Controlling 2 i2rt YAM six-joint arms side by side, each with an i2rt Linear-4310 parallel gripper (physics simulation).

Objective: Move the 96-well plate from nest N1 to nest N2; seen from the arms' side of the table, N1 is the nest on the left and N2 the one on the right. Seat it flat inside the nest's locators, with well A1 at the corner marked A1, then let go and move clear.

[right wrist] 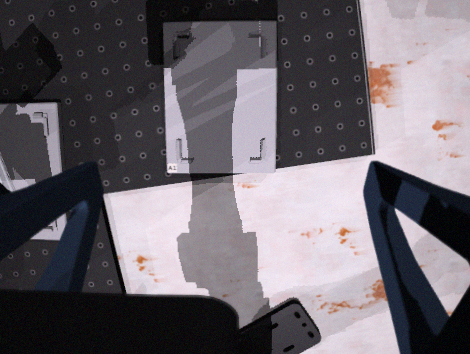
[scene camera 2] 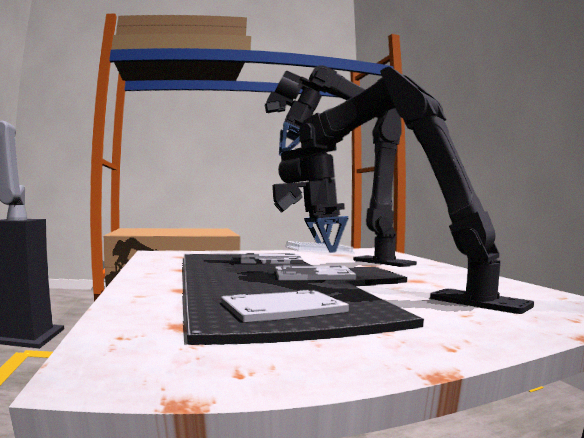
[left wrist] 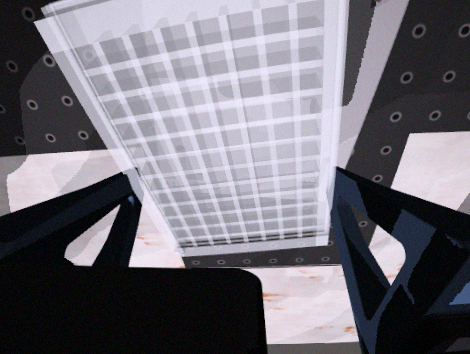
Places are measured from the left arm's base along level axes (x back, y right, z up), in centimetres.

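Pixels of known places: left gripper, between the fingertips: (scene camera 2: 327,250) (left wrist: 234,178); right gripper, between the fingertips: (right wrist: 233,176); left arm's base, origin of its link: (scene camera 2: 480,302); right arm's base, origin of its link: (right wrist: 245,352) (scene camera 2: 384,262).
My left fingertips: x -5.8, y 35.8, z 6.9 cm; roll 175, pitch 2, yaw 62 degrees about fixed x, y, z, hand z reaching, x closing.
Ahead of a thing's pixels: the offset from my left fingertips to its top centre. "spot": to the spot under its first point. Level surfaces: height alone.
My left gripper (scene camera 2: 325,245) (left wrist: 234,178) is shut on the clear 96-well plate @(dz +1.9, dx -1.7, dy +0.6 cm) (scene camera 2: 298,245) (left wrist: 225,125), one finger at each long side. The plate hangs roughly level, raised above the board. Part of a pale nest @(spot: dz -4.4, dx +0.0, dy +8.0 cm) (left wrist: 378,65) shows beside and below it in the left wrist view. My right gripper (scene camera 2: 284,150) (right wrist: 233,176) is open and empty, high at the back. Three pale nests with corner locators show: a near one @(dz -4.0, dx -25.2, dy -18.1 cm) (scene camera 2: 285,306), a middle one @(dz -4.0, dx -1.7, dy +2.5 cm) (scene camera 2: 315,273) (right wrist: 54,150) and a far one @(dz -4.0, dx +4.4, dy +27.5 cm) (scene camera 2: 270,258) (right wrist: 255,100). The far one's A1 mark is at its lower left in the right wrist view. Well A1 cannot be made out.
The nests sit on a black perforated board (scene camera 2: 300,333) (right wrist: 320,85) on a pale, rust-spotted table @(dz -6.9 cm) (scene camera 2: 310,370) (right wrist: 300,200). The left arm reaches over the board in front of the right arm. An orange and blue shelf rack (scene camera 2: 102,150) stands behind.
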